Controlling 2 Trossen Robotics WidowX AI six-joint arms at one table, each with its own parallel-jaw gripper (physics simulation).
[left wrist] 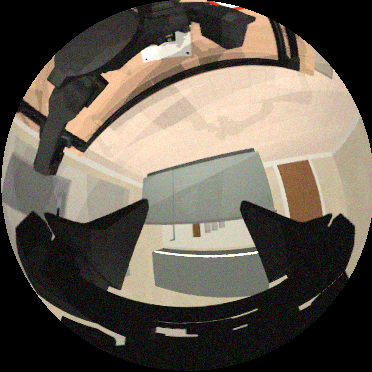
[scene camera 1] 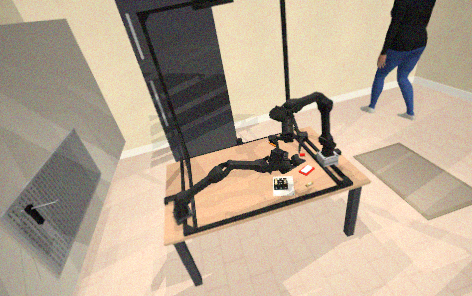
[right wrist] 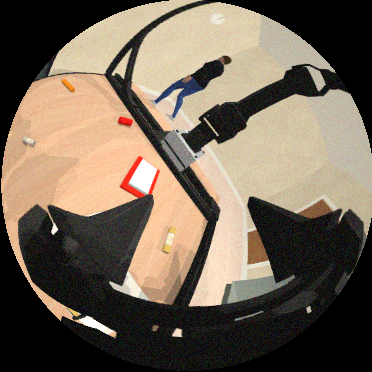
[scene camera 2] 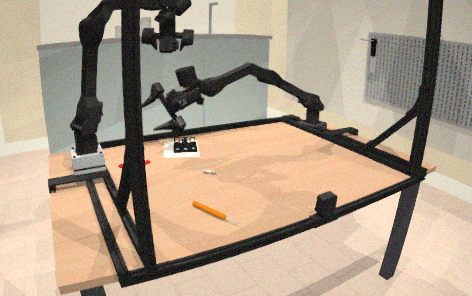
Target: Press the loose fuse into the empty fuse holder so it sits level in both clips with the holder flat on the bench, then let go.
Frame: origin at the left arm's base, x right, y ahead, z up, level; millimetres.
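Seen in the pictures: left gripper, between the fingertips: [left wrist: 195,204] [scene camera 1: 289,154]; right gripper, between the fingertips: [scene camera 1: 301,163] [right wrist: 201,200] [scene camera 2: 146,118]; left arm's base, origin of its link: [scene camera 1: 327,153] [right wrist: 191,142] [scene camera 2: 86,150]; right arm's base, origin of its link: [left wrist: 62,141] [scene camera 1: 182,213] [scene camera 2: 312,122].
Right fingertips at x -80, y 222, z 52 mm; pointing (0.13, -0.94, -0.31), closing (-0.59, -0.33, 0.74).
Observation:
Pixels of each thing's top centre, then the offset from my right fingertips to it.
- black fuse holder block with brass-coloured clips, centre of its top: [right wrist: 89,292] [scene camera 2: 180,139] [scene camera 1: 282,181] dx -5, dy +124, dz -93 mm
- yellow-ended fuse with a pale middle, centre of its top: [right wrist: 171,238] [scene camera 1: 309,182] dx -58, dy -22, dz -114 mm
- red box with a white top, centre of its top: [right wrist: 144,174] [scene camera 1: 306,168] dx +67, dy -69, dz -115 mm
- red cylinder, centre of its top: [right wrist: 126,118] [scene camera 1: 302,153] dx +224, dy -116, dz -110 mm
- orange screwdriver, centre of its top: [scene camera 2: 215,210] dx +460, dy +25, dz -116 mm
A black fuse holder block with brass-coloured clips [scene camera 1: 281,183] [scene camera 2: 185,145] stands on a white plate [scene camera 1: 289,192] [scene camera 2: 170,152] [left wrist: 180,50]. A yellow-ended fuse with a pale middle [scene camera 1: 309,184] [right wrist: 169,240] lies loose on the bench, right of the plate in scene camera 1. A smaller fuse with a white body and grey caps [scene camera 2: 209,172] [right wrist: 29,142] lies apart on the bench. My left gripper [scene camera 2: 168,42] [left wrist: 195,204] is open and empty, high above the bench. My right gripper [scene camera 2: 151,117] [right wrist: 201,200] is open and empty, above the bench near the holder. Clip details are too small to tell.
A red box with a white top [scene camera 1: 307,170] [right wrist: 144,176] and a red cylinder [scene camera 1: 302,155] [right wrist: 125,121] lie near the left arm's base. An orange screwdriver [scene camera 2: 209,210] [right wrist: 68,85] lies on the bench. A black frame [scene camera 2: 225,253] with upright posts borders the bench.

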